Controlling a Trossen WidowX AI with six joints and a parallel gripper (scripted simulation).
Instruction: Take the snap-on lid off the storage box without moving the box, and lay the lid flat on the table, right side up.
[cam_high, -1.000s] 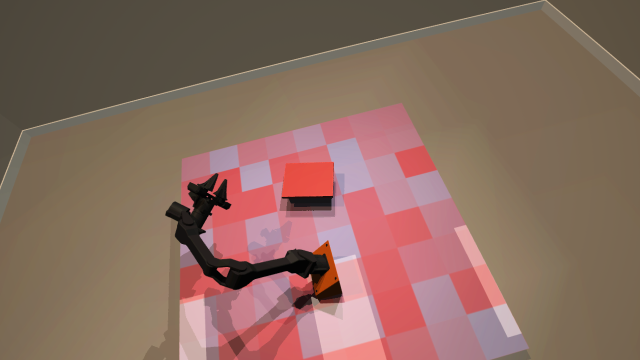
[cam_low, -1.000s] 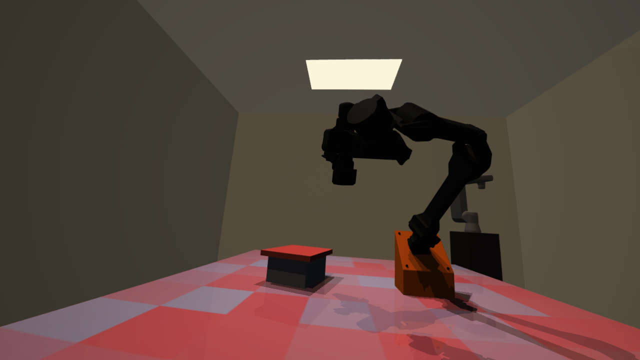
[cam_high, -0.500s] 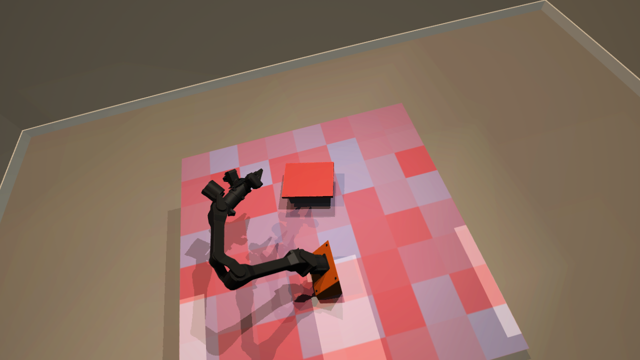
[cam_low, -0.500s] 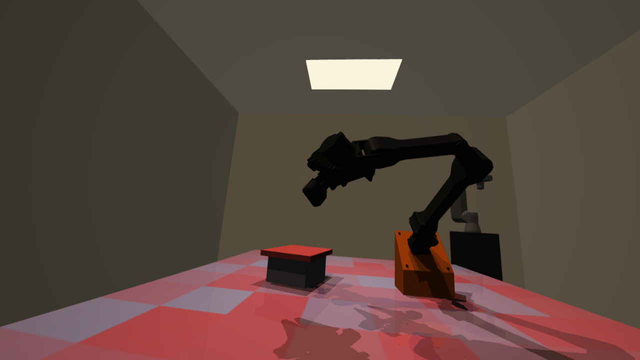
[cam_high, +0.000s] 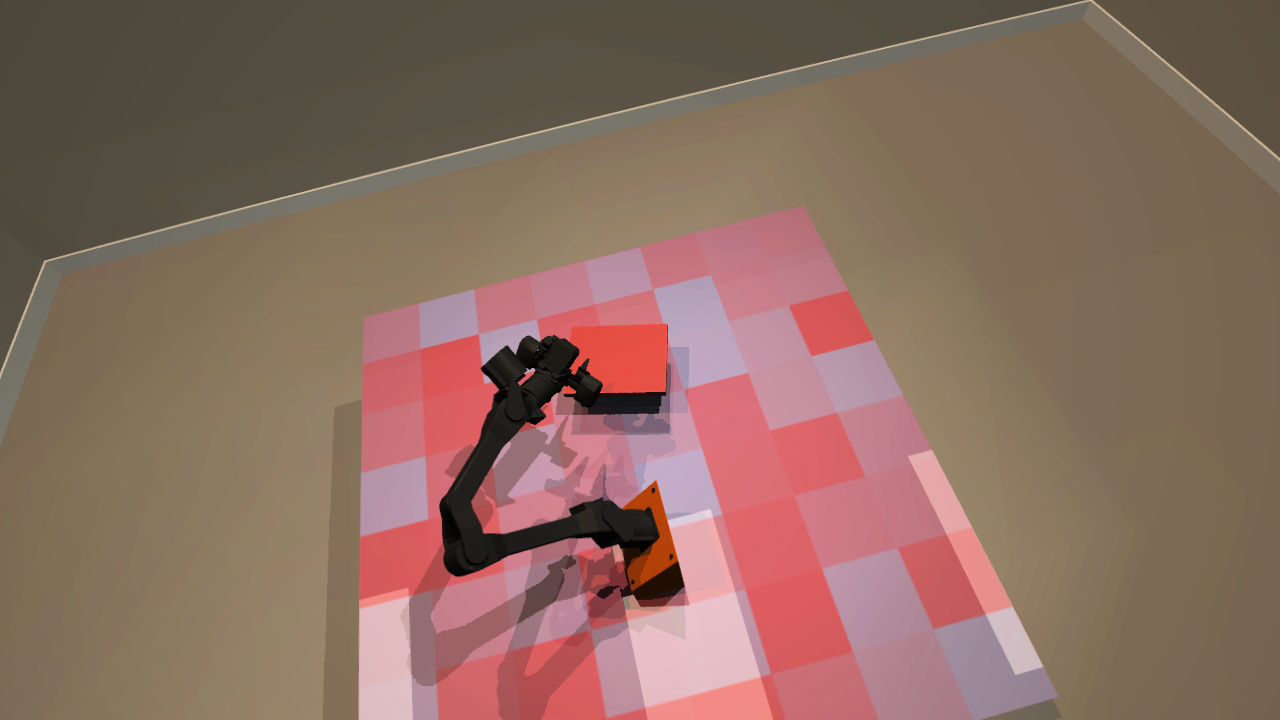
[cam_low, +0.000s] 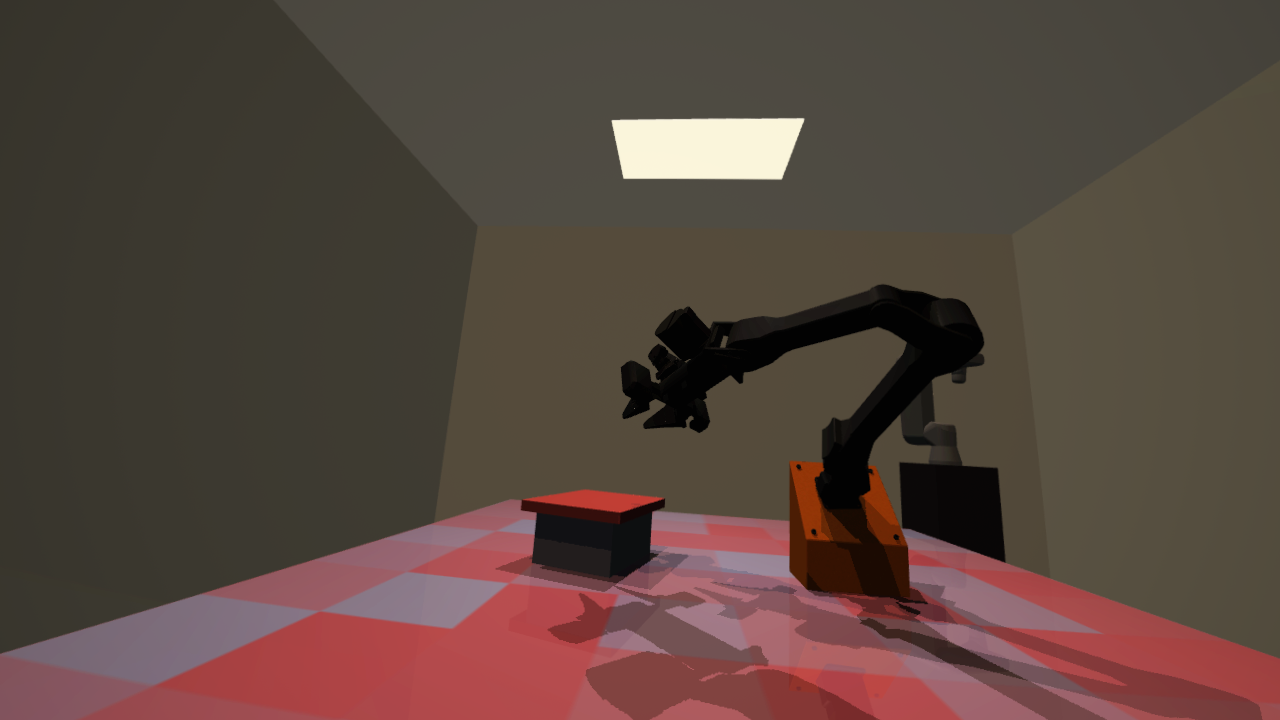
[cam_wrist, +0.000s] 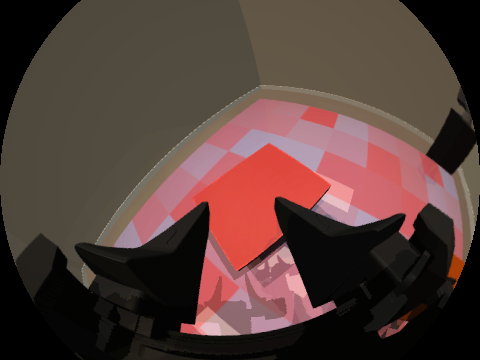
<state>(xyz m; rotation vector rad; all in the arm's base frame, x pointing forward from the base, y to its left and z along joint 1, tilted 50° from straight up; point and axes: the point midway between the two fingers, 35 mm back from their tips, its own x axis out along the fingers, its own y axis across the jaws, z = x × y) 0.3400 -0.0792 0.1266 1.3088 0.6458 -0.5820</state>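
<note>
My gripper tip is 60 mm short of the lid, 80 mm to the left of it and 150 mm above it. The rest, counted from my gripper tip: storage box: 60 mm ahead, 80 mm to the right, 200 mm below.
</note>
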